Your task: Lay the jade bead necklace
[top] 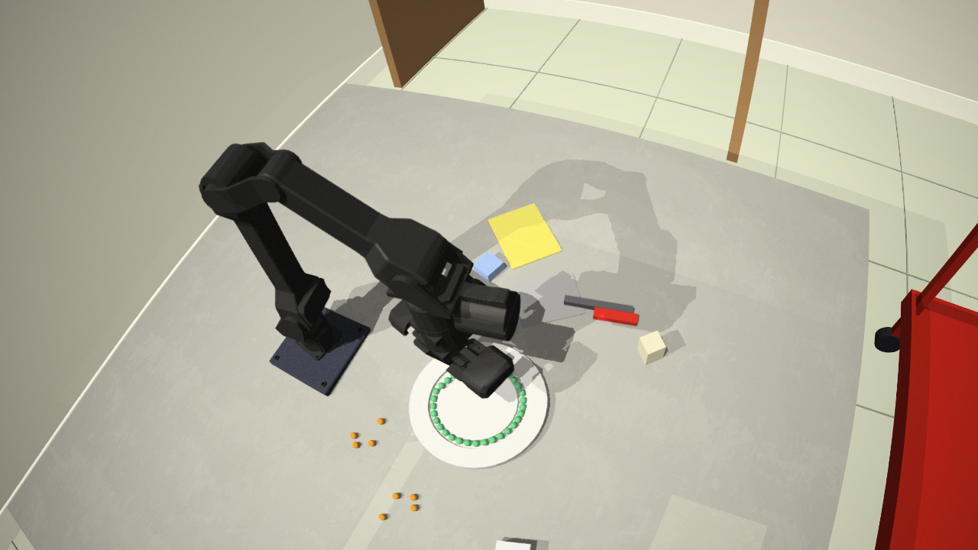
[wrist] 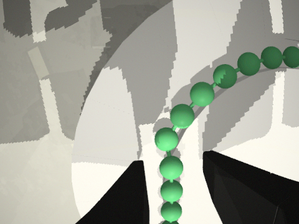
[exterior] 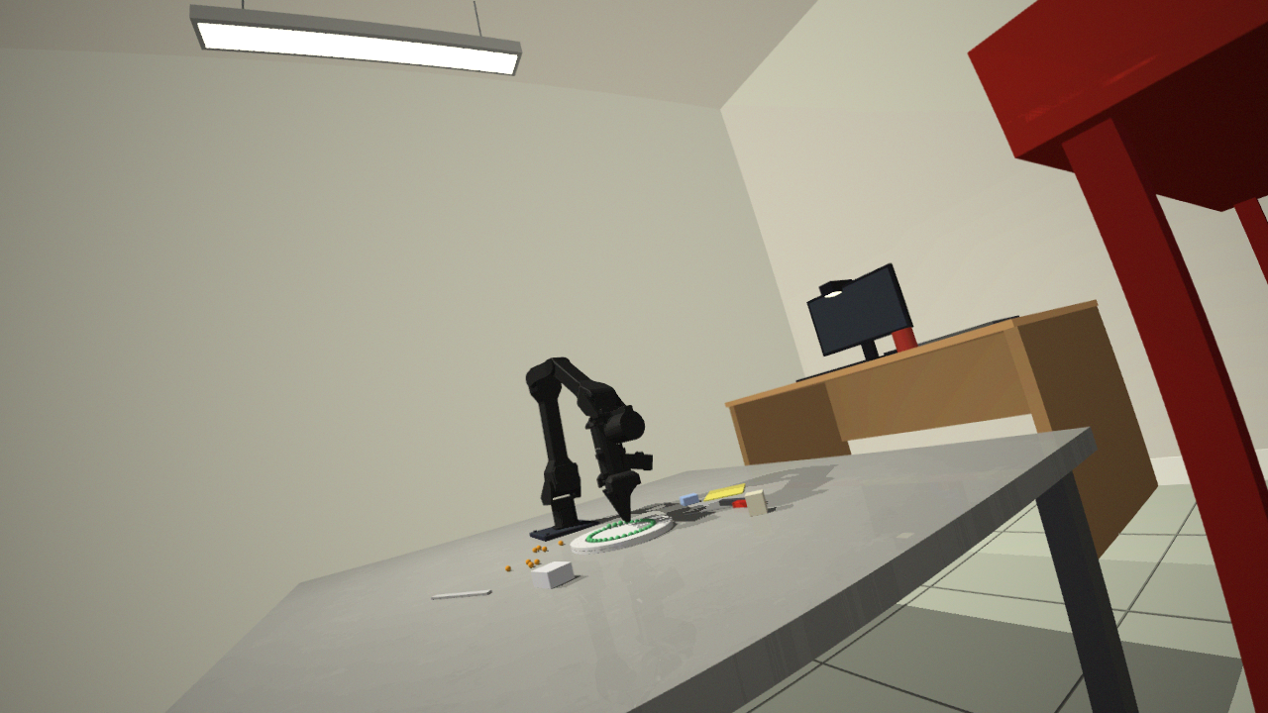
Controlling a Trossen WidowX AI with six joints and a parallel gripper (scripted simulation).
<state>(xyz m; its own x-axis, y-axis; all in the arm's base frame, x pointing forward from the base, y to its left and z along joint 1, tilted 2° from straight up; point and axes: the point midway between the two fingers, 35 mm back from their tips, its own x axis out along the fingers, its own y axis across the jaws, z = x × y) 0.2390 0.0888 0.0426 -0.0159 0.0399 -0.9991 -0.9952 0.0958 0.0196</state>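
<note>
The inner disc is 5 cm ahead of my gripper tip, 3 cm to the right of it and 1 cm below it. Round my gripper tip: blue cube: 8 cm behind, 18 cm to the left, 1 cm below; then grey sheet: 3 cm ahead, 18 cm to the left, 2 cm below; then bead board: 5 cm ahead, 3 cm to the right, 1 cm below.
</note>
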